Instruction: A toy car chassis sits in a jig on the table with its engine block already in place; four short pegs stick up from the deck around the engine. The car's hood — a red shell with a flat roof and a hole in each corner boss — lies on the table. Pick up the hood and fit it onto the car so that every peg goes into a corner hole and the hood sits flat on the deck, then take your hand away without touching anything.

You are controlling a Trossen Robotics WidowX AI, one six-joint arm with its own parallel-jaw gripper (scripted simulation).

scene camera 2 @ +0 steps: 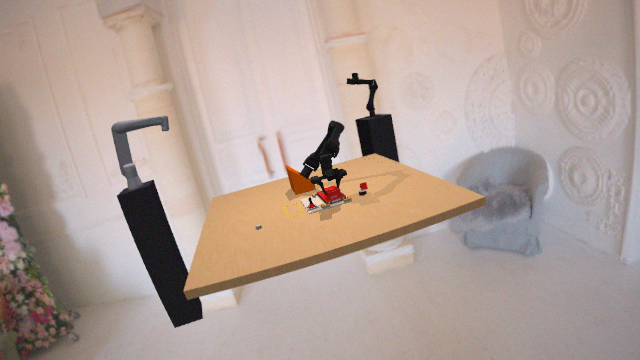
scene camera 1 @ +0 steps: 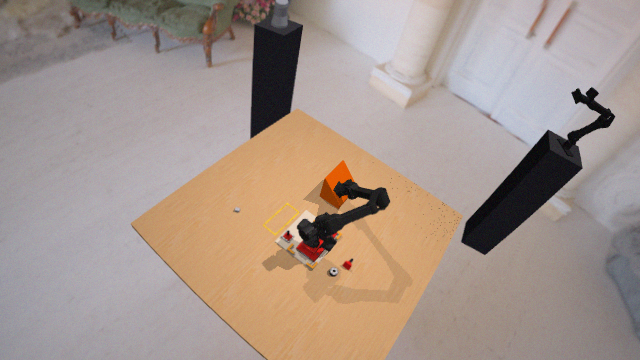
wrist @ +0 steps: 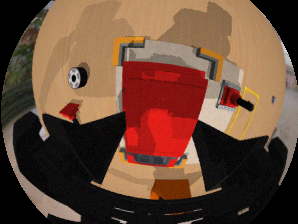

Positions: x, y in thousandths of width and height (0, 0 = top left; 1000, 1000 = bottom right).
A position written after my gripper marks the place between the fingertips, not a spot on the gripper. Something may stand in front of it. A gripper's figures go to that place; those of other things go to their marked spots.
My gripper (wrist: 539, 529): 0.10 m from the lens. A red hood (wrist: 545, 484): 0.07 m from the lens. A jig (wrist: 737, 324) is 0.15 m from the lens. The marked spots on the jig and the red hood are 0.10 m apart.
